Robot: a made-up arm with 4 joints. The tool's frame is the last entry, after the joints. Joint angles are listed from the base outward.
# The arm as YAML. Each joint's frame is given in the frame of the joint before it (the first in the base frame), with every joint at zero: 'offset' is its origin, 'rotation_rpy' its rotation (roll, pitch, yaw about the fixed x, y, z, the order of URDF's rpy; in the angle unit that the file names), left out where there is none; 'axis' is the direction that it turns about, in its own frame. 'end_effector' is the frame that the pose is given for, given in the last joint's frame.
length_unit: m
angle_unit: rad
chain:
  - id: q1
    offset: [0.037, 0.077, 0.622]
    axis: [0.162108, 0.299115, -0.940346]
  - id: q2
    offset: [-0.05, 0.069, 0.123]
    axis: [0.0, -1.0, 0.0]
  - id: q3
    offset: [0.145, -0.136, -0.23]
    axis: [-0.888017, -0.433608, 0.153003]
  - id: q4
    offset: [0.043, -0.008, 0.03]
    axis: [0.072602, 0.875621, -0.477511]
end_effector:
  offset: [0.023, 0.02, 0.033]
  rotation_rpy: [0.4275, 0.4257, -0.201]
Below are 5 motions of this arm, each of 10 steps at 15 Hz.
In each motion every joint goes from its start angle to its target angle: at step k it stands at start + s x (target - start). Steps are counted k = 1, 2, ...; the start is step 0. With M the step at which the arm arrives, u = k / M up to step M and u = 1 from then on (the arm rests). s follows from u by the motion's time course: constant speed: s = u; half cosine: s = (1 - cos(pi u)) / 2; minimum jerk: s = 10 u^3 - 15 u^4 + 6 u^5.
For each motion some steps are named. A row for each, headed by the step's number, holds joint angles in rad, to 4 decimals.
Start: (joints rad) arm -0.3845 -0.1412 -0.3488 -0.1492
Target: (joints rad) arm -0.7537 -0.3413 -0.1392 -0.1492
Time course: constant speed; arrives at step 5
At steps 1, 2, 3, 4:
1: -0.4583 -0.1812 -0.3069 -0.1492
2: -0.5322 -0.2212 -0.2650 -0.1492
3: -0.6060 -0.2613 -0.2230 -0.1492
4: -0.6799 -0.3013 -0.1811 -0.1492

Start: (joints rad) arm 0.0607 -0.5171 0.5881 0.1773
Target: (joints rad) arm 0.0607 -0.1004 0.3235 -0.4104
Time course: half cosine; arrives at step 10
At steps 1, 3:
1: 0.0607 -0.5069 0.5816 0.1629
3: 0.0607 -0.4312 0.5336 0.0562

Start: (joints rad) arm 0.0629 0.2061 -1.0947 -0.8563
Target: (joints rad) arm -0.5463 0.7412 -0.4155 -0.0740
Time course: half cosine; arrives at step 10
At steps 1, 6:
1: 0.0480 0.2192 -1.0781 -0.8372
6: -0.3358 0.5563 -0.6502 -0.3443

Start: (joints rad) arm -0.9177 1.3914 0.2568 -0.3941
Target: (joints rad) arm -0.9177 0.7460 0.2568 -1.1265
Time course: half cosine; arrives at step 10
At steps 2, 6, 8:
2: -0.9177 1.3298 0.2568 -0.4640
6: -0.9177 0.9690 0.2568 -0.8735
8: -0.9177 0.8076 0.2568 -1.0566

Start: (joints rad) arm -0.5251 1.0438 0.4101 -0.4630
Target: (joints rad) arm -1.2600 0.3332 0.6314 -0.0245
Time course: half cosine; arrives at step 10
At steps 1, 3, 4, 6, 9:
1: -0.5431 1.0264 0.4155 -0.4523
3: -0.6766 0.8973 0.4557 -0.3726
4: -0.7790 0.7983 0.4866 -0.3115
6: -1.0061 0.5787 0.5549 -0.1760
9: -1.2420 0.3506 0.6260 -0.0352

